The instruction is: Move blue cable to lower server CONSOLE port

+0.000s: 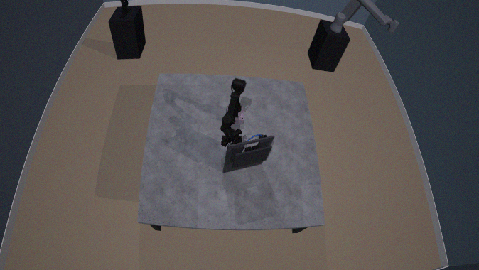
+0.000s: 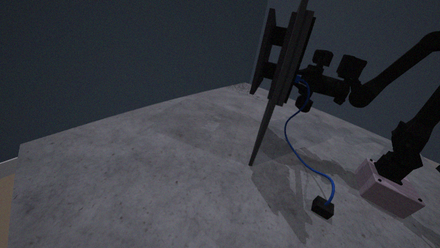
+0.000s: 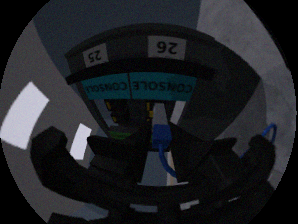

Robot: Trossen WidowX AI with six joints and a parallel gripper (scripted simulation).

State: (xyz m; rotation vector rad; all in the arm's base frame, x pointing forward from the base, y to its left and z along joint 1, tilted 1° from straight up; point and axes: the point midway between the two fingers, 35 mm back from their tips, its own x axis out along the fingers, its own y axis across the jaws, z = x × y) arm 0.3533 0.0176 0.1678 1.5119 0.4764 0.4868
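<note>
My gripper tip is right at the blue plug. Round my gripper tip: black block 220 mm behind, 170 mm to the left, 220 mm below.
</note>
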